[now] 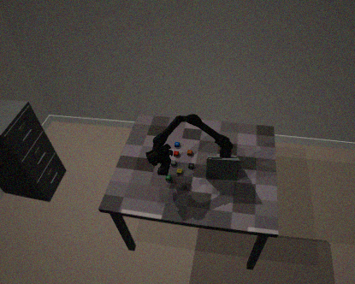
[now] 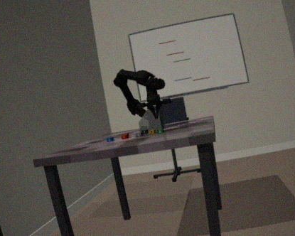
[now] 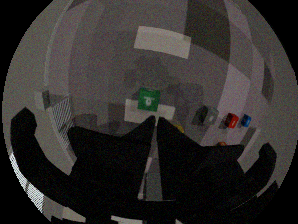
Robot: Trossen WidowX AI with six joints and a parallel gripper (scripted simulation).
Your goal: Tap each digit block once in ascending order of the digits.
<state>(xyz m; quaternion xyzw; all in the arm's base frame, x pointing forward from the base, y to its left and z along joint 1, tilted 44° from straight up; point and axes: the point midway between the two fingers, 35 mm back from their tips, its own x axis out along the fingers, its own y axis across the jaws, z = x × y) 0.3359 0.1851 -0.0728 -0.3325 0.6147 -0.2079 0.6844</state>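
The grey block lies 12 cm to the right of my gripper tip and 7 cm below it. From my gripper tip the other things lie so: yellow block: 6 cm behind, 6 cm to the right, 7 cm below; green block: 1 cm behind, 1 cm to the left, 7 cm below; red block: 1 cm ahead, 21 cm to the right, 7 cm below.
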